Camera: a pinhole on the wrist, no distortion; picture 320 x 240 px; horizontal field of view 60.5 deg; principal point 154.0 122.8 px. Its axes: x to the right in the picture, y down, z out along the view. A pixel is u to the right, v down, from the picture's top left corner.
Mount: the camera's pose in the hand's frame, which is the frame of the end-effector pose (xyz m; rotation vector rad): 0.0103 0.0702 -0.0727 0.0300 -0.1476 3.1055
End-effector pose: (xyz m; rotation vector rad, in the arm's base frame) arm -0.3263 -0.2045 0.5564 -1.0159 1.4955 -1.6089
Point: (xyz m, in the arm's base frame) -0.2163 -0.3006 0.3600
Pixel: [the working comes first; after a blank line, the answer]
In the camera's frame: -0.0026 -0.1512 0.1960

outside the picture
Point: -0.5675 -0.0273 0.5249
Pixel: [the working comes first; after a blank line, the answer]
In the camera's frame: 0.0582 0.0727 -0.2180

behind the camera
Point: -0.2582 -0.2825 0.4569
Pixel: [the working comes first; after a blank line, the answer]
In the camera's frame: -0.0167 -0.0506 0.1623

126 37
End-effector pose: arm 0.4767 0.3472 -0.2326 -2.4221 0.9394 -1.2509
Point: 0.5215 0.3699 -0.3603
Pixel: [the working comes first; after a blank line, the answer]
In the camera's frame: 0.0895 0.0290 0.1850

287 166
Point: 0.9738 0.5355 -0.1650
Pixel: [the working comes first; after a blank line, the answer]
In the camera's frame: -0.1253 0.4129 0.4619

outside the picture
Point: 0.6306 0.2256 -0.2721
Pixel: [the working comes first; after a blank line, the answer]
In the camera's frame: -0.1044 -0.0008 0.2303

30 122
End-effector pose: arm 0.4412 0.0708 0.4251 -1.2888 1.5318 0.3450
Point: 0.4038 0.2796 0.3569
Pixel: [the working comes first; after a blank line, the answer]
In the camera's frame: 0.0783 -0.0860 0.2293

248 20
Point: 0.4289 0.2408 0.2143
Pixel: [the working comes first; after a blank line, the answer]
In the camera's frame: -0.0631 -0.1134 0.2711

90 8
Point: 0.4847 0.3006 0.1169
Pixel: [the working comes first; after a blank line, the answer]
In the camera's frame: -0.1166 -0.1387 0.3837

71 24
